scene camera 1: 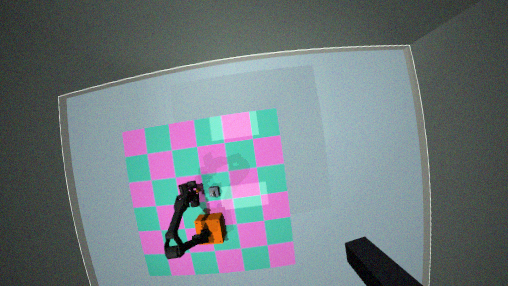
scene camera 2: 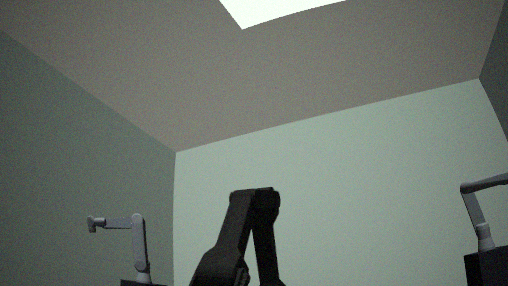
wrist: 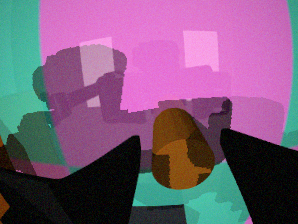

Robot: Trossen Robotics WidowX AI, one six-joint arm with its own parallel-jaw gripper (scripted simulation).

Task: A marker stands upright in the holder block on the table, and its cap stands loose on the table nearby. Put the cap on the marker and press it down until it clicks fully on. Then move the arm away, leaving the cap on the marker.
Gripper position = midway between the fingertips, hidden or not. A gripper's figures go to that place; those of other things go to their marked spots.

Scene:
My gripper [wrist: 181, 139]: 0.10 m from the lens. An orange cap [wrist: 181, 157] is 0.07 m from the lens.

